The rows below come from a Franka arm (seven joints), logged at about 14 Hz.
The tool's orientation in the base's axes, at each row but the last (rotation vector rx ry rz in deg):
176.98, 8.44, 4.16
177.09, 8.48, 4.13
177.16, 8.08, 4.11
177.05, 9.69, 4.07
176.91, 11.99, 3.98
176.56, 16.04, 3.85
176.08, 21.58, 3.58
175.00, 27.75, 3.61
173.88, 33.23, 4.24
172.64, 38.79, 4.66
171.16, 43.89, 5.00
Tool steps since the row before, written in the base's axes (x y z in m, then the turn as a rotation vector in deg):
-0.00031, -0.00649, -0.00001, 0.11, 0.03, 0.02
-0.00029, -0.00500, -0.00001, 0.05, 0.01, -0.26
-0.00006, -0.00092, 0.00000, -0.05, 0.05, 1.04
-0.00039, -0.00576, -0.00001, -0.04, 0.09, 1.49
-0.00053, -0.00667, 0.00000, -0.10, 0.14, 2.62
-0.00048, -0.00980, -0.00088, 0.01, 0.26, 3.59
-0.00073, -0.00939, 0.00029, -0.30, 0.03, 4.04
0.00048, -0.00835, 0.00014, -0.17, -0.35, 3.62
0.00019, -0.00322, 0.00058, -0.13, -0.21, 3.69
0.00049, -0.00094, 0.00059, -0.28, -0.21, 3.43
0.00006, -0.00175, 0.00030, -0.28, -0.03, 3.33
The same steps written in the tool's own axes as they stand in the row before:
-0.00093, 0.00642, 0.00029, 0.11, -0.02, -0.02
-0.00077, 0.00494, 0.00022, 0.04, -0.02, 0.26
-0.00014, 0.00091, 0.00004, 0.00, 0.00, -1.04
-0.00102, 0.00568, 0.00024, 0.03, -0.02, -1.49
-0.00143, 0.00653, 0.00026, 0.03, -0.02, -2.63
-0.00228, 0.00950, 0.00127, 0.20, -0.07, -3.59
-0.00297, 0.00894, 0.00005, -0.14, 0.10, -4.05
-0.00213, 0.00809, 0.00023, -0.15, 0.48, -3.61
-0.00099, 0.00309, -0.00044, -0.06, 0.37, -3.68
0.00006, 0.00109, -0.00052, -0.21, 0.28, -3.43
-0.00078, 0.00158, -0.00022, -0.12, 0.12, -3.34

